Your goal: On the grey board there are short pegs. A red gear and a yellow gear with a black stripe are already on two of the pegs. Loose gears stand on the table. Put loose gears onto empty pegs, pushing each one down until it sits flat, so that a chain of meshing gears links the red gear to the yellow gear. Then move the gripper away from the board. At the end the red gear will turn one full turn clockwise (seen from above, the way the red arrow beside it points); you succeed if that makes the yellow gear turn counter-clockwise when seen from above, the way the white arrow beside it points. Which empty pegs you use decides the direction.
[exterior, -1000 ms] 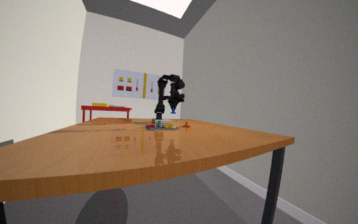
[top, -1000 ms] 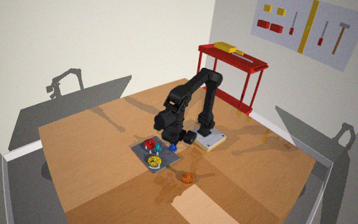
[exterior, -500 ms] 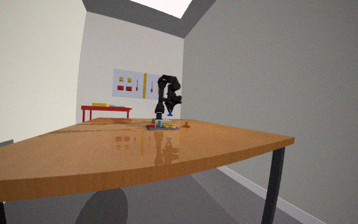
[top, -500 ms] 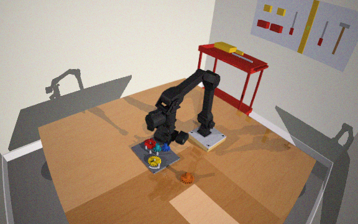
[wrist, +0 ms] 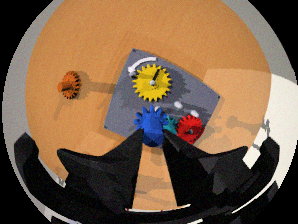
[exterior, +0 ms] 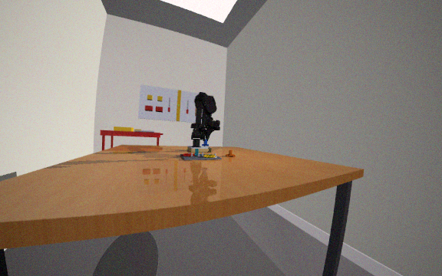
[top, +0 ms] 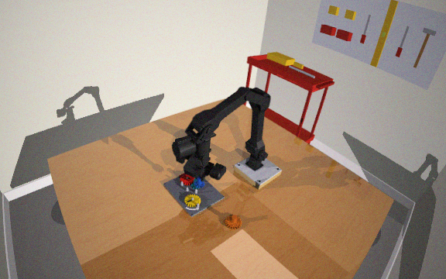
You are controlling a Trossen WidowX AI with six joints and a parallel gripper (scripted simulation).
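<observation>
My gripper tip is now 7 cm above the teal gear, 5 cm to the left of it and 2 cm past it. Round my gripper tip: orange gear 19 cm to the left, 8 cm below, 2 cm behind; then yellow gear 8 cm below, 4 cm ahead, 1 cm to the left; then red gear 10 cm to the right, 8 cm below, 1 cm behind.
</observation>
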